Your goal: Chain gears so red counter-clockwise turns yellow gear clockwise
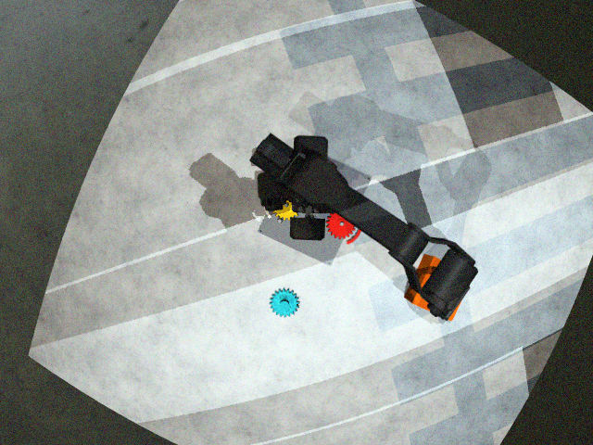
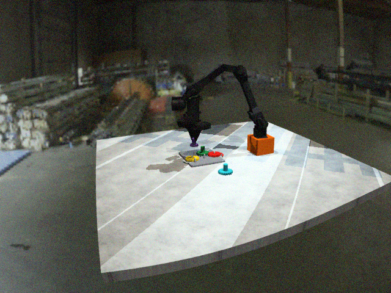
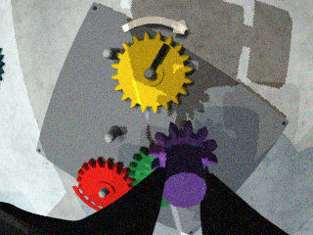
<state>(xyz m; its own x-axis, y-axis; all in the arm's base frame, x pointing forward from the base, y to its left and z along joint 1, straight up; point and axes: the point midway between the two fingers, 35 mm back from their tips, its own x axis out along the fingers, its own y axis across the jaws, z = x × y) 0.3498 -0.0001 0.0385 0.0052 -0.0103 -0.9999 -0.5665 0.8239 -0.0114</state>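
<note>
The green gear is 4 cm behind my gripper tip, 2 cm to the right of it and 6 cm below it. From my gripper tip the other things lie so: purple gear (1 cm below); red gear (10 cm behind, 1 cm to the left, 7 cm below); yellow gear (2 cm ahead, 5 cm to the left, 7 cm below).
</note>
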